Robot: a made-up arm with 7 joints.
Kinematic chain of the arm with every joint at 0, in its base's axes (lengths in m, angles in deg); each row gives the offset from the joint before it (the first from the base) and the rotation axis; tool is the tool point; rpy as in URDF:
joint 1: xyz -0.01 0 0.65 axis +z
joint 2: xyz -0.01 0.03 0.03 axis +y
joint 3: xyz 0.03 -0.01 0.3 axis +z
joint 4: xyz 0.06 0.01 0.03 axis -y
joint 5: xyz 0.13 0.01 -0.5 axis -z
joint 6: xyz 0.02 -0.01 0 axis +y
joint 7: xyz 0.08 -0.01 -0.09 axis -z
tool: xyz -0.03 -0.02 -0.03 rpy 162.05 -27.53 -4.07
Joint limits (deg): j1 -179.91..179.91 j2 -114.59..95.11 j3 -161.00..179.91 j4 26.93..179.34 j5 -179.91..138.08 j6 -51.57..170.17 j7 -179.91..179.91
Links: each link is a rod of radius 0.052 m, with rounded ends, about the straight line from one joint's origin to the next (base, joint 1, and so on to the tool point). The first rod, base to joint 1, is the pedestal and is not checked.
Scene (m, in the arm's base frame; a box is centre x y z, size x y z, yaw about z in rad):
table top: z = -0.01
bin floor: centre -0.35 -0.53 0 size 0.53 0.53 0.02 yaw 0.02
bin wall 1: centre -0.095 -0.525 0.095 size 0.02 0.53 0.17 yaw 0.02
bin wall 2: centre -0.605 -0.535 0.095 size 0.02 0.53 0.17 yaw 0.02
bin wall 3: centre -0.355 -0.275 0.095 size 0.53 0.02 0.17 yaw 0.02
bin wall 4: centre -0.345 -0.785 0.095 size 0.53 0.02 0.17 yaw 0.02
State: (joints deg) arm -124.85 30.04 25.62 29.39 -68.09 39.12 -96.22
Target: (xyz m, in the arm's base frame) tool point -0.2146 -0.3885 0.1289
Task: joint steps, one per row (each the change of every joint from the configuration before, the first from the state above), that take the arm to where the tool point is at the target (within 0.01 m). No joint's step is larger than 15 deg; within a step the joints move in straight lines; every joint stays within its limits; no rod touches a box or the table.
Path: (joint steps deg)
1: -3.93 -4.05 -7.91 -1.12 1.19 3.27 0.82
2: -3.94 -4.05 -7.91 -1.12 1.18 3.27 0.82
3: -0.55 10.98 -0.94 7.24 -0.30 -2.17 -0.72
4: -0.55 10.97 -0.95 7.25 -0.31 -2.18 -0.72
5: -0.55 10.97 -0.95 7.24 -0.30 -2.18 -0.72

